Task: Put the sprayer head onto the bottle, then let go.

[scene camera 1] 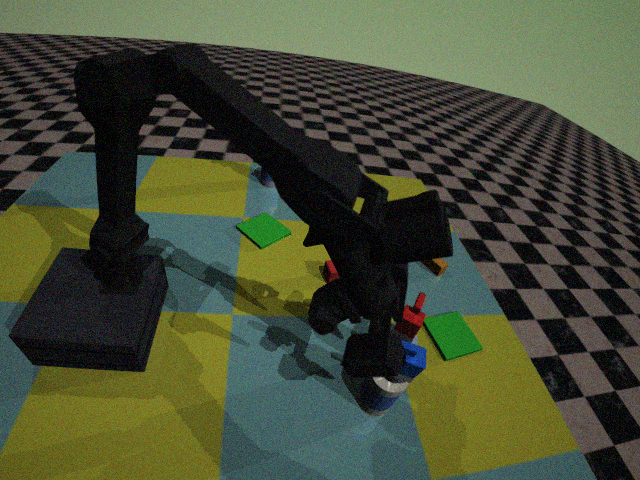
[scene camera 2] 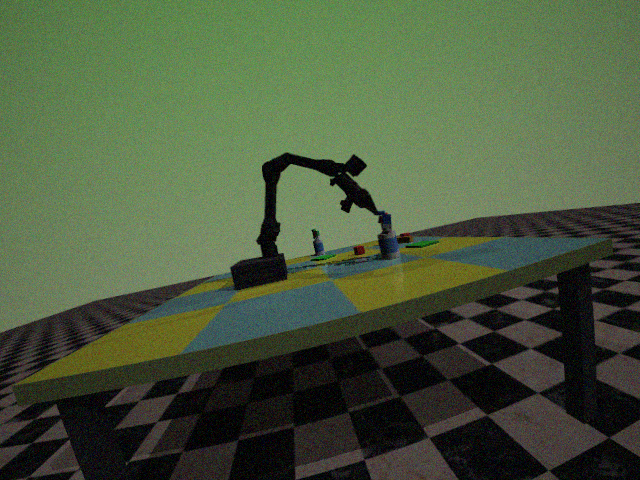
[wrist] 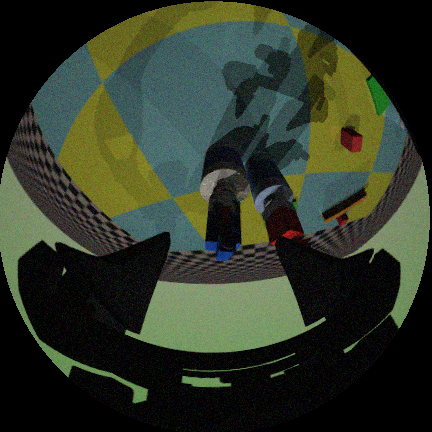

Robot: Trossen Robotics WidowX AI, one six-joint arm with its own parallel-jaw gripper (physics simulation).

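Pixels of known places: gripper, fingertip midpoint: (scene camera 2: 377,214) (wrist: 225,240); arm's base, link origin: (scene camera 1: 121,279) (scene camera 2: 269,256).
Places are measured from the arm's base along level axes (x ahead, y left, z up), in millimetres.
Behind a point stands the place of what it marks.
A blue sprayer head (scene camera 1: 413,360) {x 444, y -240, z 75 mm} (scene camera 2: 385,223) {x 436, y -243, z 43 mm} (wrist: 223,255) {x 430, y -223, z 93 mm} sits upright on the neck of a bottle (scene camera 1: 381,399) {x 424, y -251, z -25 mm} (scene camera 2: 388,246) {x 426, y -251, z -42 mm} (wrist: 221,161) {x 408, y -215, z -11 mm} with a white shoulder and blue band. The bottle stands on the table. The seat at the neck is dark and partly hidden. My gripper (scene camera 1: 374,356) (scene camera 2: 379,212) {x 423, y -219, z 83 mm} (wrist: 225,240) {x 423, y -219, z 83 mm} is open and empty, with its tips by the top of the head. In the wrist view the head shows between the spread fingers, with gaps on both sides. A second bottle (wrist: 265,175) {x 452, y -163, z -19 mm} with a red sprayer head (scene camera 1: 412,321) {x 476, y -170, z 67 mm} (wrist: 284,223) {x 461, y -162, z 58 mm} stands close beside the first.
A third bottle (scene camera 2: 318,245) {x 311, y 465, z -27 mm} with a green top stands farther back. A red block (scene camera 1: 330,271) {x 414, y 57, z -52 mm} (scene camera 2: 359,250) {x 425, y 54, z -69 mm} (wrist: 351,140) {x 425, y 54, z -53 mm}, an orange block (scene camera 1: 437,266) {x 709, y 72, z -64 mm} (wrist: 345,206) {x 675, y 154, z -64 mm} and two flat green plates, one at the back (scene camera 1: 263,229) {x 280, y 241, z -80 mm} and one at the right (scene camera 1: 453,334) {x 660, y -119, z -80 mm}, lie on the table.
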